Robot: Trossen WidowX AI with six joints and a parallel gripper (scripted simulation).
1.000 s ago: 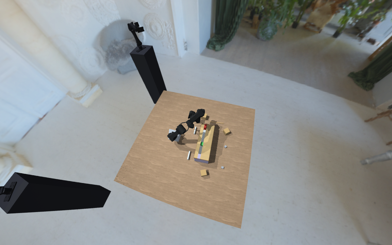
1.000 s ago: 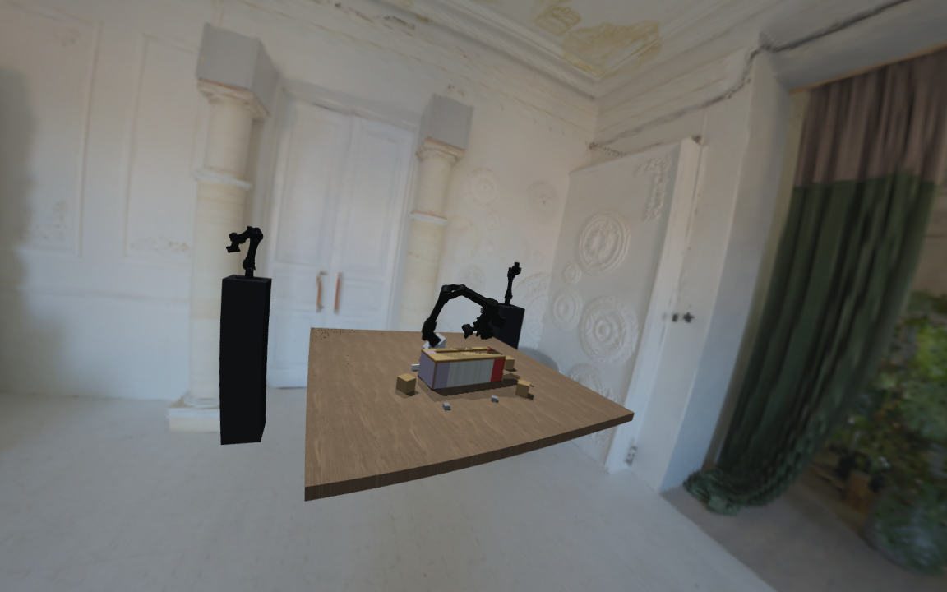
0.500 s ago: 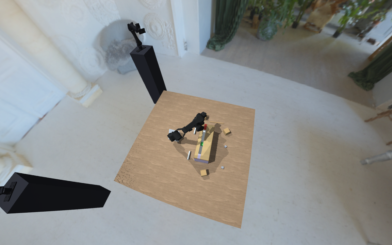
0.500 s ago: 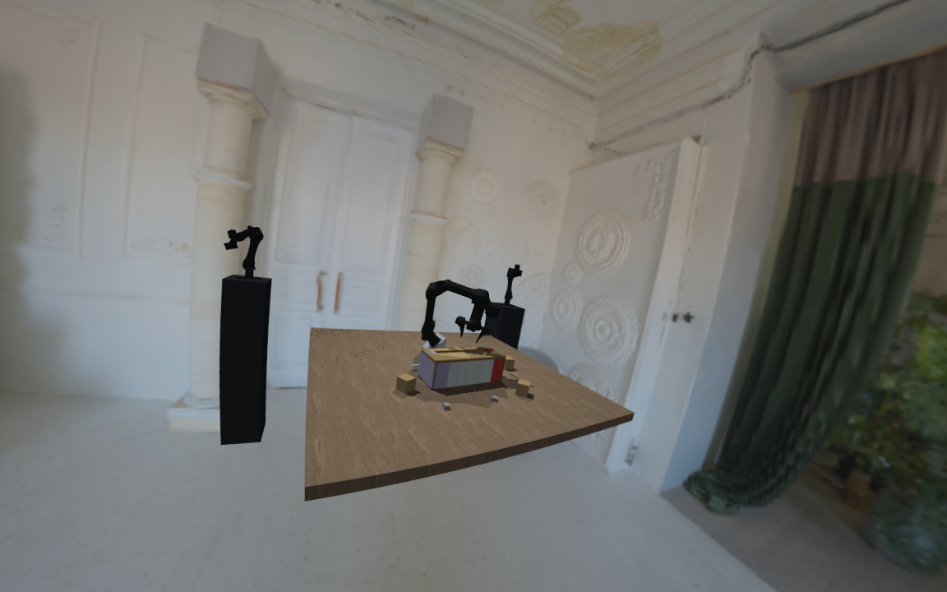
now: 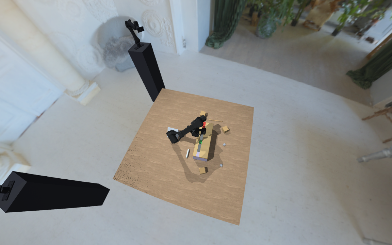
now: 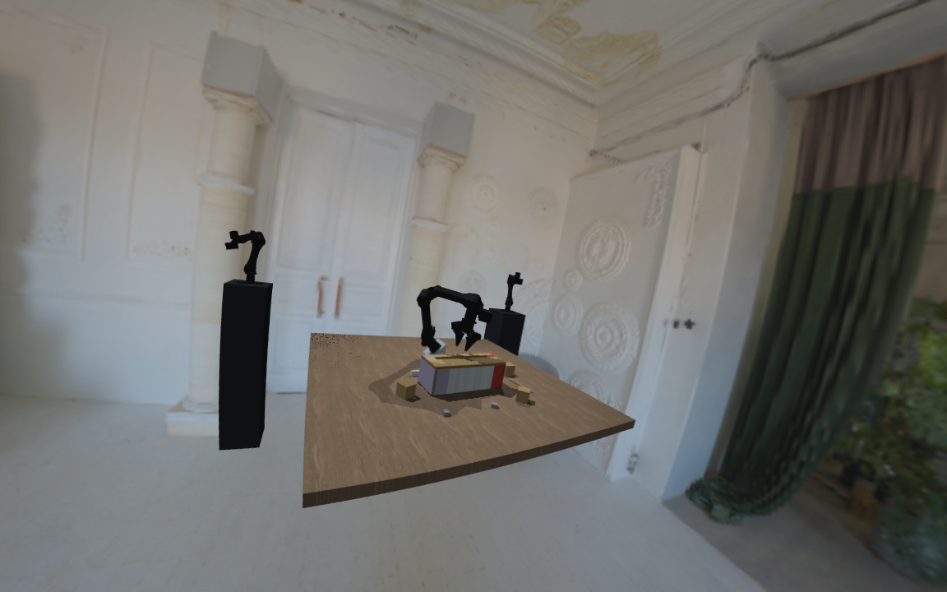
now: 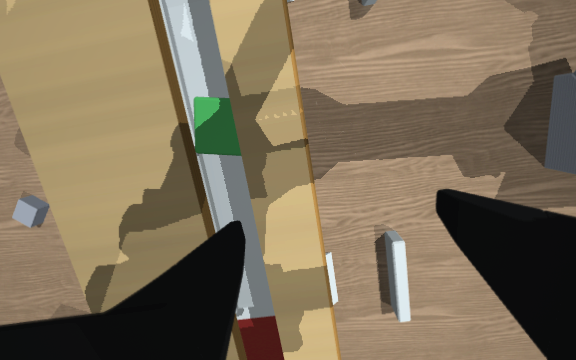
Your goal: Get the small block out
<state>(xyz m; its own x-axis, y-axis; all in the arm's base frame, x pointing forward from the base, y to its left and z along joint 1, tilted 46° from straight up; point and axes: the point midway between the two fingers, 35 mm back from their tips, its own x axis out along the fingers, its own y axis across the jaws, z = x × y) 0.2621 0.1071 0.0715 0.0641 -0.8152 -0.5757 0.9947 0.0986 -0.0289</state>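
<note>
The tan box lies 90 mm below my gripper tip, 40 mm ahead of it and 10 mm to the right of it. Also, from my gripper tip: green block: 70 mm below, 60 mm ahead, 40 mm to the right; thin stick: 300 mm to the left, 150 mm below, 140 mm ahead.
</note>
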